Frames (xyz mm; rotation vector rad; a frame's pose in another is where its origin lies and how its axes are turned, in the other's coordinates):
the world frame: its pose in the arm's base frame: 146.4 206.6 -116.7 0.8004 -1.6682 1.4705
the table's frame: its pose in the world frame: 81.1 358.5 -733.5 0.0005 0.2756 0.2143
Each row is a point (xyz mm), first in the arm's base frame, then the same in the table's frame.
Working: the arm's base frame: its pose in the table's frame: -241.7 -306.7 930.8 -0.4048 1.5784 -1.6443

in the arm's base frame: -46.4 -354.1 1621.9
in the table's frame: 824.6 -1418.4 1551.6
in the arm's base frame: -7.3 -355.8 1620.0
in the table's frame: 798.2 -1445.5 1541.4
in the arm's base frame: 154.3 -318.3 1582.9
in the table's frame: 682.8 -1533.0 1452.5
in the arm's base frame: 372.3 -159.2 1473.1
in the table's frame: 519.7 -1599.2 1220.3
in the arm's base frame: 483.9 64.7 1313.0
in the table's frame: 408.4 -1547.4 949.8
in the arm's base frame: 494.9 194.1 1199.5
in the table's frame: 362.6 -1464.5 805.6
